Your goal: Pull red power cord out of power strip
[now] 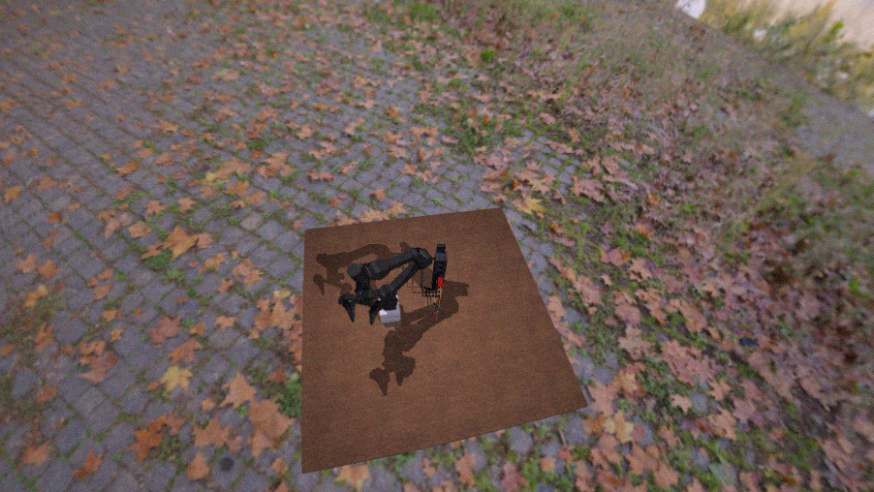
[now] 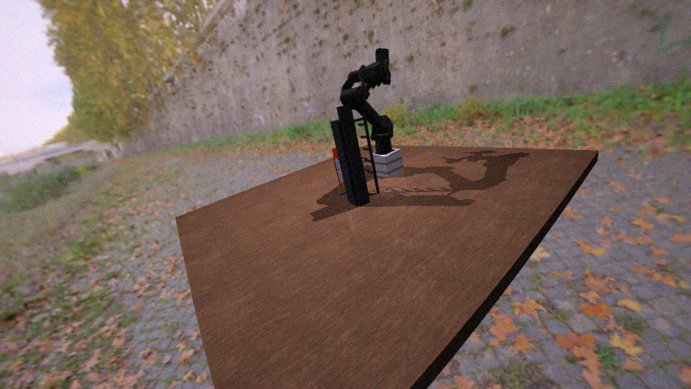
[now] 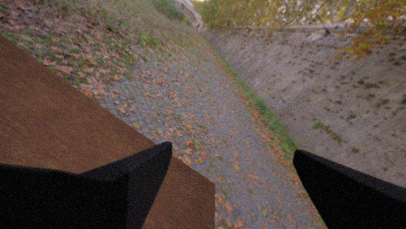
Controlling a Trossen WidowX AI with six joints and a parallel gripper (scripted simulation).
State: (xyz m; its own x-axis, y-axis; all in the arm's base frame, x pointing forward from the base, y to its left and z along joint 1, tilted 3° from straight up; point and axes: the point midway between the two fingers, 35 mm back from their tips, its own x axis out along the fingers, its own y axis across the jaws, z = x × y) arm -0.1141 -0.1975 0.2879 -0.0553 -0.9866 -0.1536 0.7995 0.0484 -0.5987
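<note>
My gripper tip is 370 mm short of the red plug, 290 mm to the right of it and 210 mm above it.
</note>
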